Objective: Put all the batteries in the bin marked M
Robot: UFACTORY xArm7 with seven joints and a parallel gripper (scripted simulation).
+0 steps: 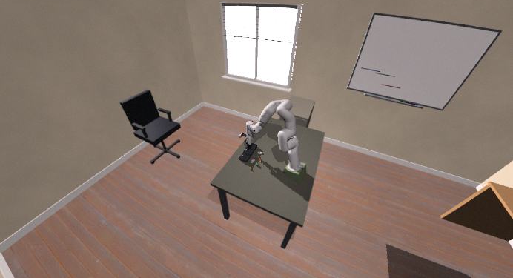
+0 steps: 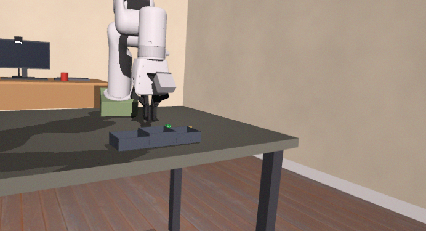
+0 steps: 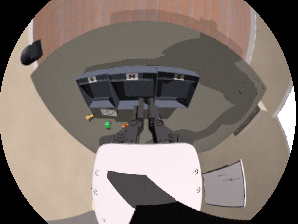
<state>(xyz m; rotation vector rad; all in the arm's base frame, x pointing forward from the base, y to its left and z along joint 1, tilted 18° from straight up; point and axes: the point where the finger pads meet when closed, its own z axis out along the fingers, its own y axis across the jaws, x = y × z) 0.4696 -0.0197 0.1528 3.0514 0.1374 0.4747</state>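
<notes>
My gripper is now 2 cm to the right of the three joined dark bins and 7 cm above it. Also, from my hand: dark ring (12 cm behind, 2 cm to the left, 8 cm below); then green piece (16 cm behind, 12 cm to the left, 8 cm below); then orange battery (15 cm behind, 5 cm to the left, 8 cm below).
</notes>
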